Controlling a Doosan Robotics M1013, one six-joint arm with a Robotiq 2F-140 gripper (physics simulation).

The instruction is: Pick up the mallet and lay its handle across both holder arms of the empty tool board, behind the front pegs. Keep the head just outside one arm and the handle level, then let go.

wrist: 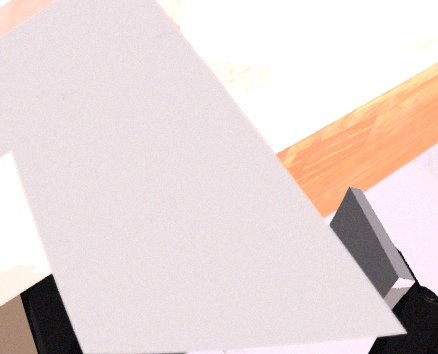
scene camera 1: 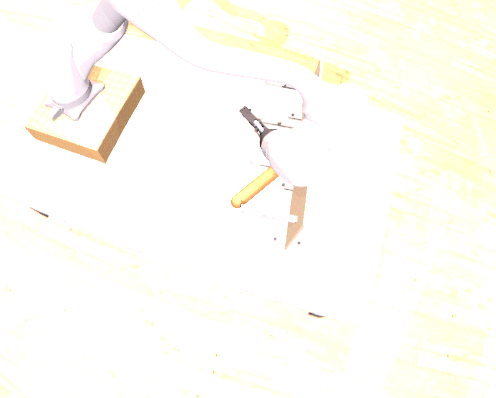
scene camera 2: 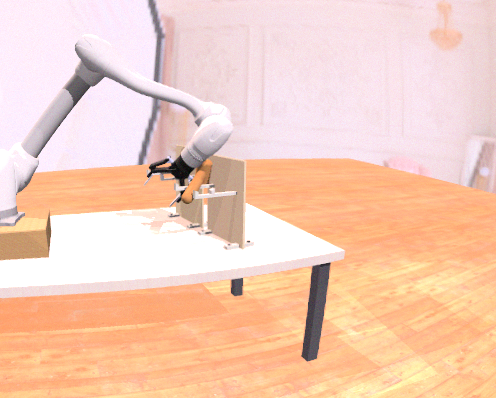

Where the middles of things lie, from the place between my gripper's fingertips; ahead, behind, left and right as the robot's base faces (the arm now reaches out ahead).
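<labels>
The orange mallet point(scene camera 1: 268, 176) has my hand 13 cm short of it, 8 cm below it and 16 cm to the left of it.
</labels>
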